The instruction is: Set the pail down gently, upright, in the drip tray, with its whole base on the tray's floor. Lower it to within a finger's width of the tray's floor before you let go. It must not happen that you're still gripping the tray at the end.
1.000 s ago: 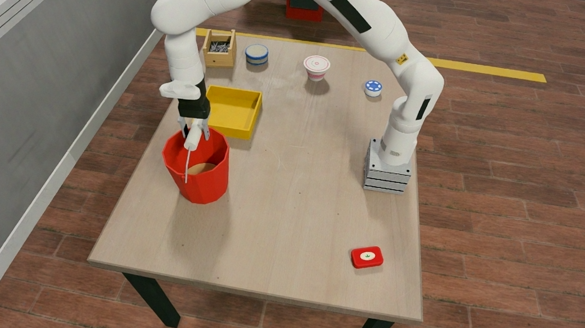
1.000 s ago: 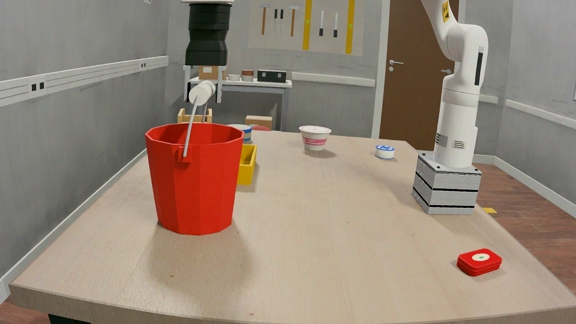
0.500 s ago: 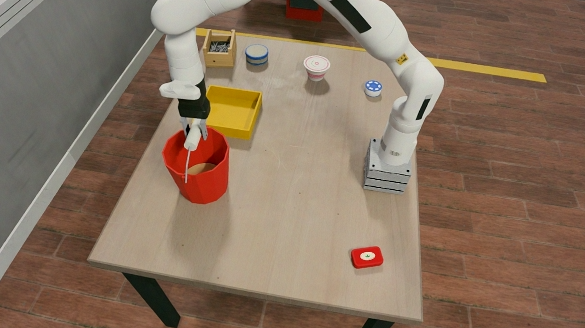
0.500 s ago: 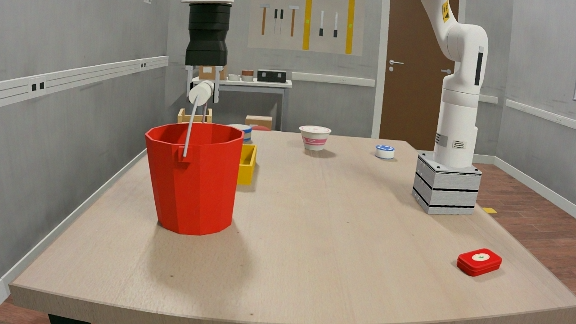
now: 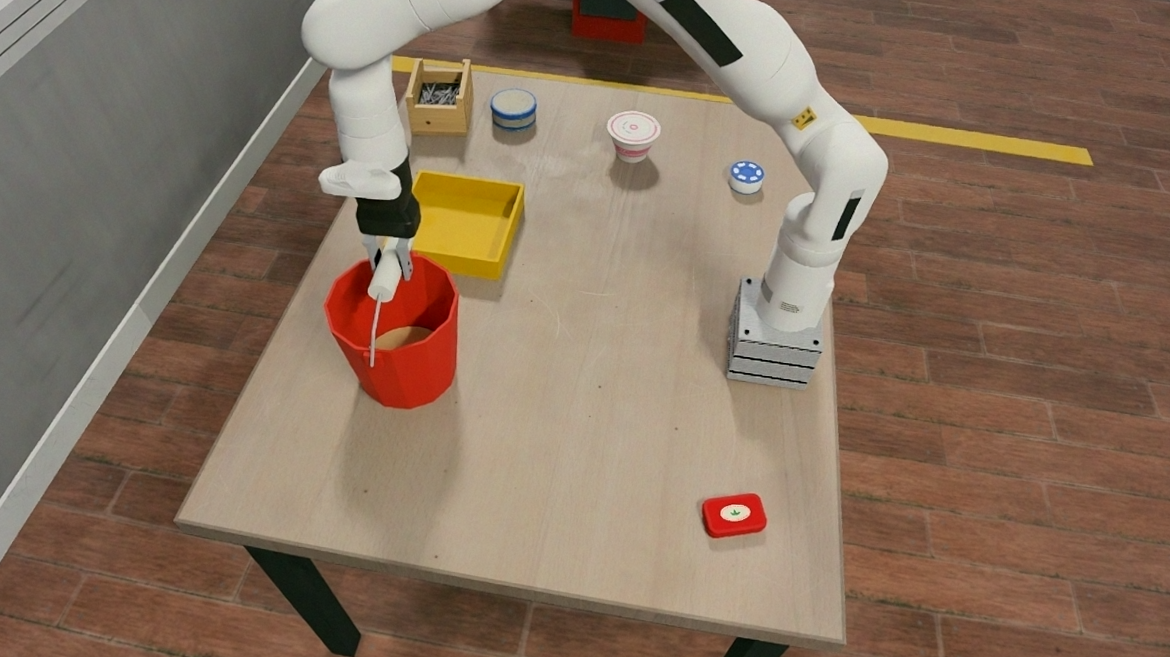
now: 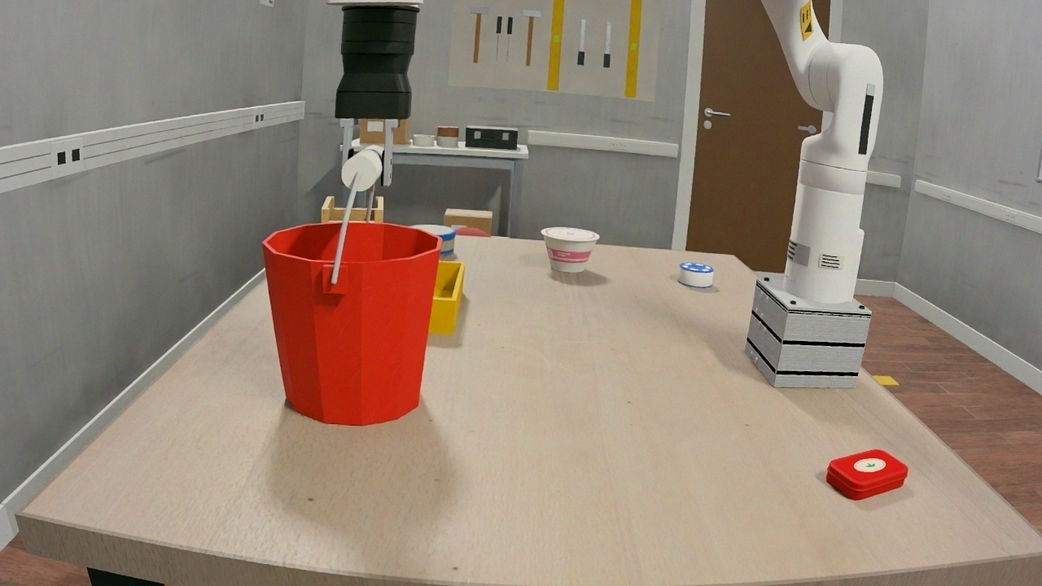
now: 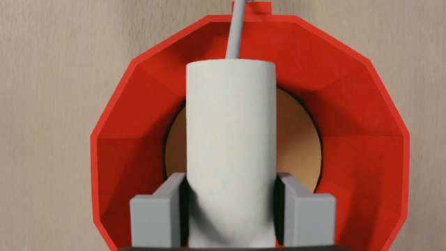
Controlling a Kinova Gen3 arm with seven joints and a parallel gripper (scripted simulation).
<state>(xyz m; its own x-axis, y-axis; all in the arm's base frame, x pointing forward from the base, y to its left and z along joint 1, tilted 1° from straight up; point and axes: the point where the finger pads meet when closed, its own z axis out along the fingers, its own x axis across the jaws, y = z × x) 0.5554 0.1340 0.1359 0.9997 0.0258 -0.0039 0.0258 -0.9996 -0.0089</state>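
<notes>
Right now the red pail is 10 cm below my hand and 1 cm ahead of it. Round my hand: pail handle: 3 cm below; then yellow drip tray: 31 cm to the right, 23 cm below, 1 cm ahead; then red tin: 50 cm behind, 23 cm below, 16 cm to the left.
</notes>
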